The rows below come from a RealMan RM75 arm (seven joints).
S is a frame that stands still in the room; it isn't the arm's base.
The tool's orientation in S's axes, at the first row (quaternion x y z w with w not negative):
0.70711, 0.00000, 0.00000, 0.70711
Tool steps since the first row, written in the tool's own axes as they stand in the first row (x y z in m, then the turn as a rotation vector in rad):
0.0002, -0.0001, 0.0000, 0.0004, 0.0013, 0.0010
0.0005, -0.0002, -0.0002, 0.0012, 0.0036, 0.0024
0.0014, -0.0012, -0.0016, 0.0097, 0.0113, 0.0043
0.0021, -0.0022, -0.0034, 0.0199, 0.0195, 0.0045
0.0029, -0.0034, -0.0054, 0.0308, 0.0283, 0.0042
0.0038, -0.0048, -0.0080, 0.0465, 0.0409, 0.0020
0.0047, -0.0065, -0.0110, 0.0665, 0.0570, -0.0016
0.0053, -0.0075, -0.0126, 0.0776, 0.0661, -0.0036
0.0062, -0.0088, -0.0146, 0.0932, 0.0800, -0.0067
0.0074, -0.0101, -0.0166, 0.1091, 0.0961, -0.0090
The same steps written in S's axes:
0.0002, 0.0000, -0.0001, 0.0004, -0.0010, 0.0013
0.0005, 0.0002, -0.0002, 0.0012, -0.0024, 0.0036
0.0014, 0.0016, -0.0012, 0.0097, -0.0043, 0.0113
0.0021, 0.0034, -0.0022, 0.0199, -0.0045, 0.0195
0.0029, 0.0054, -0.0034, 0.0308, -0.0042, 0.0283
0.0038, 0.0080, -0.0048, 0.0465, -0.0020, 0.0409
0.0047, 0.0110, -0.0065, 0.0665, 0.0016, 0.0570
0.0053, 0.0126, -0.0075, 0.0776, 0.0036, 0.0661
0.0062, 0.0146, -0.0088, 0.0932, 0.0067, 0.0800
0.0074, 0.0166, -0.0101, 0.1091, 0.0090, 0.0961

